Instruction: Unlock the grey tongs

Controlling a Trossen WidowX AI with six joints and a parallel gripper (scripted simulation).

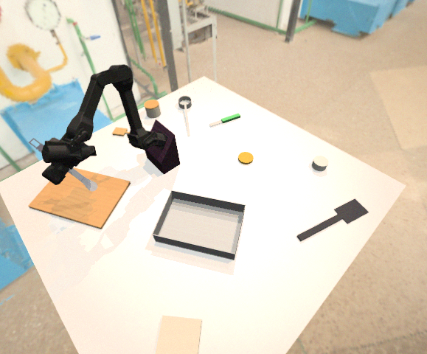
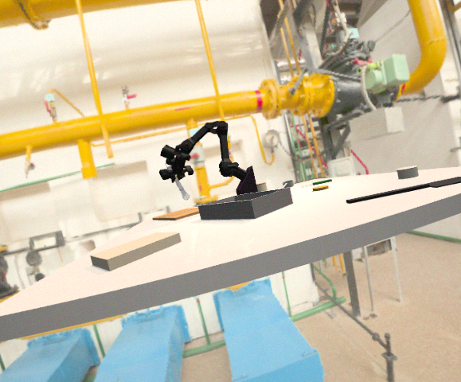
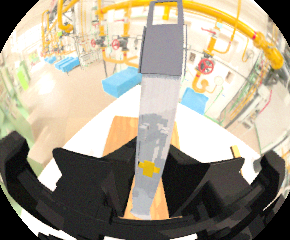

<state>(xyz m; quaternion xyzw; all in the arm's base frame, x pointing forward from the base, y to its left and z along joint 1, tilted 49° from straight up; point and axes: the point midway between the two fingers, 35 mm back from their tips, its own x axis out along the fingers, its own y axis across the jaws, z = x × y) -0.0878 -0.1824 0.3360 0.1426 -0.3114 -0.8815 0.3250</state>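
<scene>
The yellow lock piece lies 3 cm ahead of my gripper tip, 2 cm to the left of it and 2 cm above it. Round my gripper tip: wooden board 18 cm below, 1 cm ahead; pale block 74 cm ahead, 18 cm below, 6 cm to the right; grey roasting tin 49 cm ahead, 27 cm to the left, 16 cm below.
</scene>
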